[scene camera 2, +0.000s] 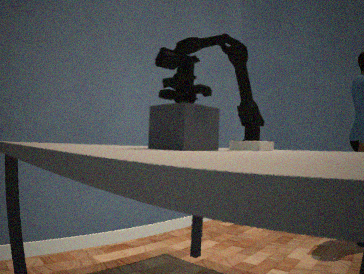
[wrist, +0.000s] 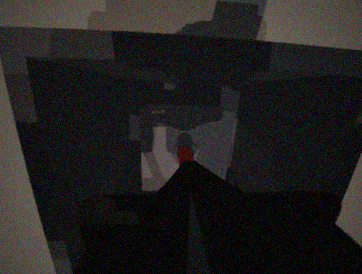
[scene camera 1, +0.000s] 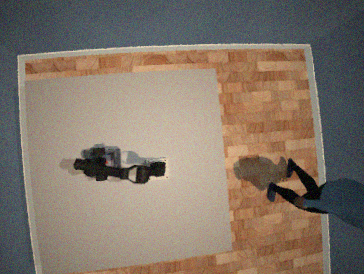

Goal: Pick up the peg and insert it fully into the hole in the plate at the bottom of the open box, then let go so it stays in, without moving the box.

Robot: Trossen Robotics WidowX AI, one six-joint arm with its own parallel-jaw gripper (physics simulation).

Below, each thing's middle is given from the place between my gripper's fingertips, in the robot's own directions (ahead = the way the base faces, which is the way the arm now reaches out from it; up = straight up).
Labels:
The grey box (wrist: pixel 78 92) lies 10 mm behind my hand and 30 mm below it. Round my hand: pale plate (wrist: pixel 164 128): 10 mm behind, 60 mm below.

